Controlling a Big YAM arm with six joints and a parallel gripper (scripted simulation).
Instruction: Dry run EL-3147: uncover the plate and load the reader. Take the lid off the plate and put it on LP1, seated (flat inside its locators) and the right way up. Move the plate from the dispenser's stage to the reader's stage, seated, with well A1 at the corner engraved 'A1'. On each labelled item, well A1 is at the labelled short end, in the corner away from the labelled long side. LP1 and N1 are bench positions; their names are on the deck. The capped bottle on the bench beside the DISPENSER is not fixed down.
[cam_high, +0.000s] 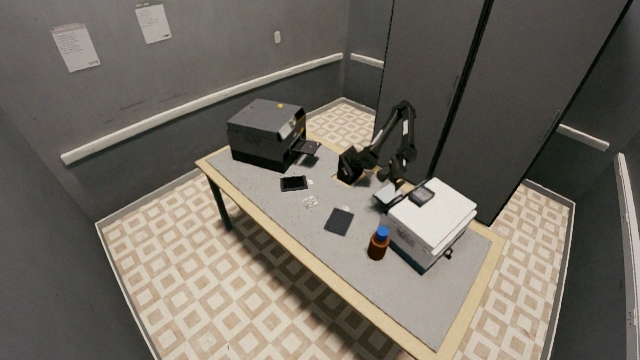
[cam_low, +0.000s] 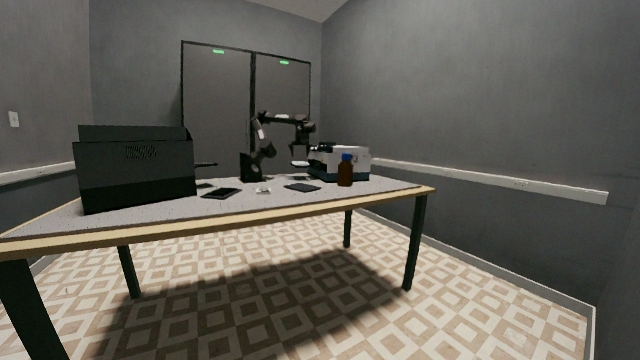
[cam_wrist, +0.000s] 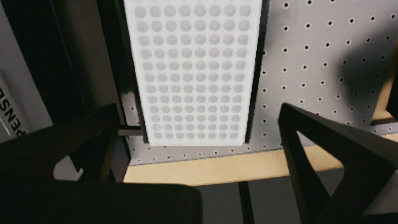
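My gripper is now 5 cm above the white multi-well plate. Also, from my hand: LP1 label 45 cm to the right, 15 cm below, 12 cm ahead; dark flat pad 26 cm ahead, 15 cm below, 13 cm to the right; brown capped bottle 31 cm ahead, 12 cm to the left, 4 cm below.
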